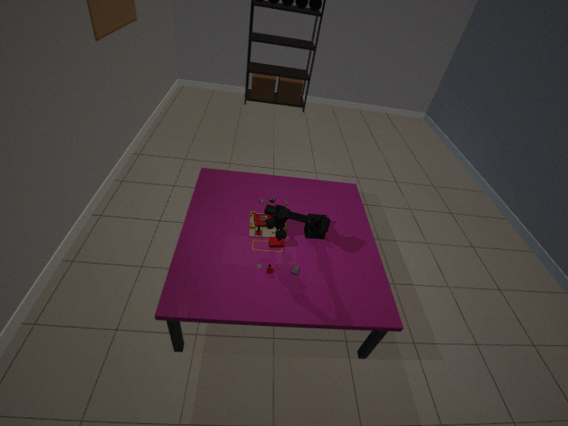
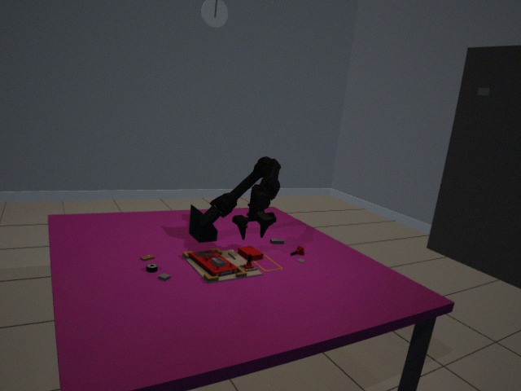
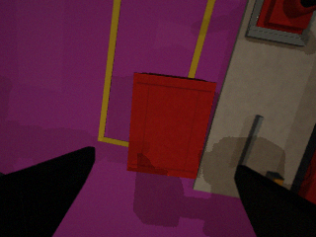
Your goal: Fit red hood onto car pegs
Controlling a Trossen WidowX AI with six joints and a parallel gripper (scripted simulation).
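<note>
Now: the red hood 6 cm below my gripper tip. Round my gripper tip: black wheel (1 cm ahead, 43 cm to the right, 7 cm below); then beige jig (5 cm ahead, 18 cm to the right, 7 cm below); then grey engine block (8 cm ahead, 19 cm to the right, 5 cm below).
</note>
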